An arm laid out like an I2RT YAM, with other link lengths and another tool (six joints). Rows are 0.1 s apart.
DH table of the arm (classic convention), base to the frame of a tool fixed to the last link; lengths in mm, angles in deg. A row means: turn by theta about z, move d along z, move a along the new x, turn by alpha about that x. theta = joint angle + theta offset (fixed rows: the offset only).
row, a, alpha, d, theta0
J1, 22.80, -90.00, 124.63, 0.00
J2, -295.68, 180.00, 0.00, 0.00
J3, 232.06, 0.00, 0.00, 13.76
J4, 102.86, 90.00, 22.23, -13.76
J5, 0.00, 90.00, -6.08, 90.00
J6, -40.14, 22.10, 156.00, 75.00
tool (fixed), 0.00, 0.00, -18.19, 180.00
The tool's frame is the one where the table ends.
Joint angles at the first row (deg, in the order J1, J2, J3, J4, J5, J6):
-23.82 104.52 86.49 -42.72 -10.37 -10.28
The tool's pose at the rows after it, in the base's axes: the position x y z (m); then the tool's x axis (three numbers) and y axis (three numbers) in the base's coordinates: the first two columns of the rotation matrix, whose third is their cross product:
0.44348 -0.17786 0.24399 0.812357 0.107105 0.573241 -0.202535 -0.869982 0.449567
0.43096 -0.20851 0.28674 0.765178 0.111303 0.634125 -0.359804 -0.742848 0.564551
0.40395 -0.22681 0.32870 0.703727 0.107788 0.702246 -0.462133 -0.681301 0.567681
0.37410 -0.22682 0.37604 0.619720 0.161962 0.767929 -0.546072 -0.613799 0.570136
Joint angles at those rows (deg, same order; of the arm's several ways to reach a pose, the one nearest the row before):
-24.17 100.04 85.79 -39.91 -7.49 -10.72
-25.48 94.60 83.24 -33.25 1.65 -10.46
-28.82 88.80 81.48 -30.42 2.20 -10.72
-30.67 81.34 78.32 -26.03 2.63 -12.12

